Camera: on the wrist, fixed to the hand. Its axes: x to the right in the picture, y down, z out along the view.
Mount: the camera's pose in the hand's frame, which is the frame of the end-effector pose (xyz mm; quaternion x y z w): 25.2 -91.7 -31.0 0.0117 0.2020 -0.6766 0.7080
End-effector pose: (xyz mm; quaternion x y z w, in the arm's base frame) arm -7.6 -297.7 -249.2 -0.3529 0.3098 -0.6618 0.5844
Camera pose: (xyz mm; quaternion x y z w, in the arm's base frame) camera -85.9 -311.3 -188.5 0.3189 -0.0909 0.9389 0.0925
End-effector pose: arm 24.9 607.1 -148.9 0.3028 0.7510 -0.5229 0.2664
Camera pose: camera -61.9 616.1 -100.1 0.1850 -0.7842 0.4981 0.3204
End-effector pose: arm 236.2 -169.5 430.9 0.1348 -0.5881 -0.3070 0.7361
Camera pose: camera 241.7 -261.0 390.9 0.5639 -0.1801 -0.6813 0.4306
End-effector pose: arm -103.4 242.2 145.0 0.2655 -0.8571 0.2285 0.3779
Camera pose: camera -44.0 184.2 200.8 0.7261 -0.3482 -0.0302 0.5921
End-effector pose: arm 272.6 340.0 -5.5 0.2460 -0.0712 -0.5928 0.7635
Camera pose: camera 212.4 309.2 -79.2 0.3510 0.2633 -0.8858 0.1510
